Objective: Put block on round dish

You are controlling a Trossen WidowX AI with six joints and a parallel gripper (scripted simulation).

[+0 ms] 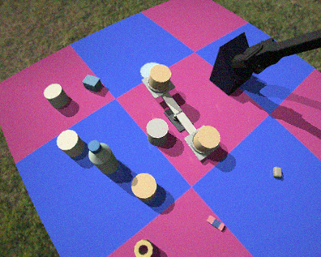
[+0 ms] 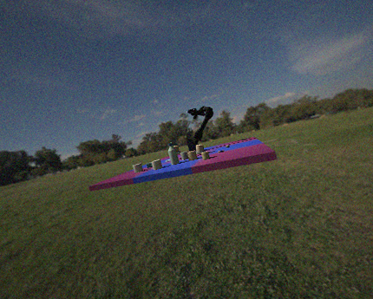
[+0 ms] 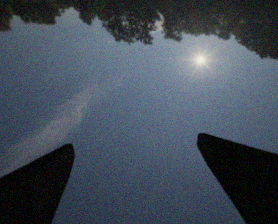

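The grey block lies 500 mm ahead of my gripper tip, 230 mm to the left of it and 480 mm below it. Also, from my gripper tip: balance (510 mm ahead, 100 mm to the left, 480 mm below); pale blue round dish (460 mm ahead, 150 mm to the right, 520 mm below); balance beam (510 mm ahead, 100 mm to the left, 500 mm below).
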